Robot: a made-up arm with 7 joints.
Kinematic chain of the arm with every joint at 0, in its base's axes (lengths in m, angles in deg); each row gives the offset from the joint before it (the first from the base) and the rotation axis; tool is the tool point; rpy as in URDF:
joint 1: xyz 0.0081 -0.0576 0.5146 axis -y
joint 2: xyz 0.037 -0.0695 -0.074 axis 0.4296 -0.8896 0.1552
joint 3: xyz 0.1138 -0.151 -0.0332 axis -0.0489 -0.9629 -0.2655
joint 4: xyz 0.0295 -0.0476 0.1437 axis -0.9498 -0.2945 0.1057
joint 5: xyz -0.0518 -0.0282 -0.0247 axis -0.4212 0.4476 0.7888
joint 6: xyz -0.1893 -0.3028 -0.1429 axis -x
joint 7: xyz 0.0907 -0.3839 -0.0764 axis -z
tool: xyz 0.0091 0.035 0.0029 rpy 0 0 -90
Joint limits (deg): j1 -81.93..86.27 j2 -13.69..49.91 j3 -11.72..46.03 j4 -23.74..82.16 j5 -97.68..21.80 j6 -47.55..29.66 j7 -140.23..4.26
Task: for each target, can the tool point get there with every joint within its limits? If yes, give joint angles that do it. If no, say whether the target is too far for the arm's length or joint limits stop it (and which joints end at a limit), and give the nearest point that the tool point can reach.
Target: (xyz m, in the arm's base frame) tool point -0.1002 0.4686 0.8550
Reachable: no: joint limits stop it (at a limit: joint 1, joint 2, joint 4, joint 5, joint 6) | nearest point 0.1497 0.1519 1.0821 | short by 0.463 m
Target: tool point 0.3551 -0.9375 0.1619
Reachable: yes | joints 21.85 11.46 40.88 2.16 7.00 -37.18 -126.76
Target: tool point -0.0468 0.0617 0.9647
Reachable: no: joint limits stop it (at a limit: joint 1, joint 2, joint 3, joint 4, joint 5, joint 6) | nearest point 0.0004 0.0556 1.1270 | short by 0.169 m
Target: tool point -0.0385 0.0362 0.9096
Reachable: no: joint limits stop it (at a limit: joint 1, joint 2, joint 3, joint 4, joint 5, joint 6) | nearest point 0.0028 0.0511 1.1265 | short by 0.221 m
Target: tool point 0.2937 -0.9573 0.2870
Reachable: yes | joints 62.28 -3.60 27.84 26.01 -37.26 -14.34 -68.17
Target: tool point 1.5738 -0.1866 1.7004
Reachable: no: too far | nearest point 0.7072 -0.2714 1.0441 | short by 1.090 m
